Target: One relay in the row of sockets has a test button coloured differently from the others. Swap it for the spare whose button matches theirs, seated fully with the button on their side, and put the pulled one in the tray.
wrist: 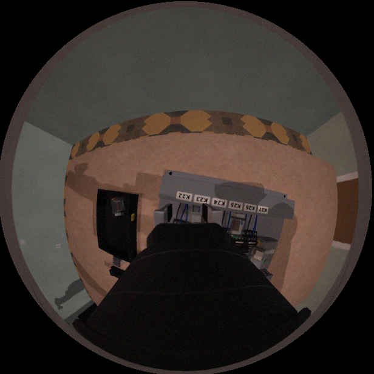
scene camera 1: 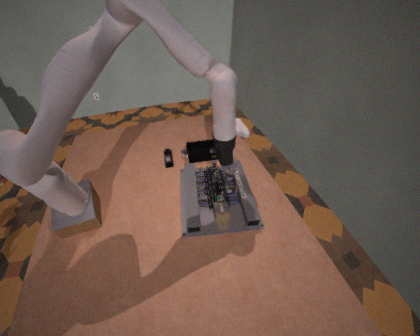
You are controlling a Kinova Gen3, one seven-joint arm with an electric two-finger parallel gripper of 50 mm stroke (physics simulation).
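Where they show: gripper, fingertip midpoint: (scene camera 1: pixel 229 168); arm's base, origin of the base link: (scene camera 1: pixel 75 202).
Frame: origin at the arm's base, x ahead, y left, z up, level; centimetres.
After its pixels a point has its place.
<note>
A grey panel (scene camera 1: pixel 209 230) @(x 41.8, y -14.1, z -8.1 cm) (wrist: pixel 195 183) lies on the floor and carries a row of relays in sockets (scene camera 1: pixel 215 186) @(x 48.2, y 1.9, z -5.7 cm) with blue wiring. In the wrist view a strip of labels K22 to K27 (wrist: pixel 223 202) runs behind the row, and one relay (wrist: pixel 238 223) shows to the right of the gripper body. My gripper (scene camera 1: pixel 220 165) is open and empty, low over the far end of the row; its dark body hides the relays beneath it in the wrist view. A black tray (scene camera 1: pixel 198 151) @(x 47.1, y 27.6, z -8.1 cm) (wrist: pixel 116 230) lies beyond the panel with a small grey relay (wrist: pixel 117 206) on it. A small black part with a red spot (scene camera 1: pixel 168 157) @(x 32.8, y 21.0, z -4.0 cm) stands left of the tray.
Two long grey ducts (scene camera 1: pixel 190 197) @(x 38.1, y -2.5, z -4.1 cm) (scene camera 1: pixel 249 200) @(x 57.2, y -8.6, z -4.1 cm) flank the relay row. A tan block (scene camera 1: pixel 223 220) @(x 47.0, y -12.2, z -7.0 cm) sits at the panel's near end. The arm's base pedestal (scene camera 1: pixel 75 213) @(x 1.2, y -4.8, z 0.0 cm) stands at the left. Walls close the far side and the right.
</note>
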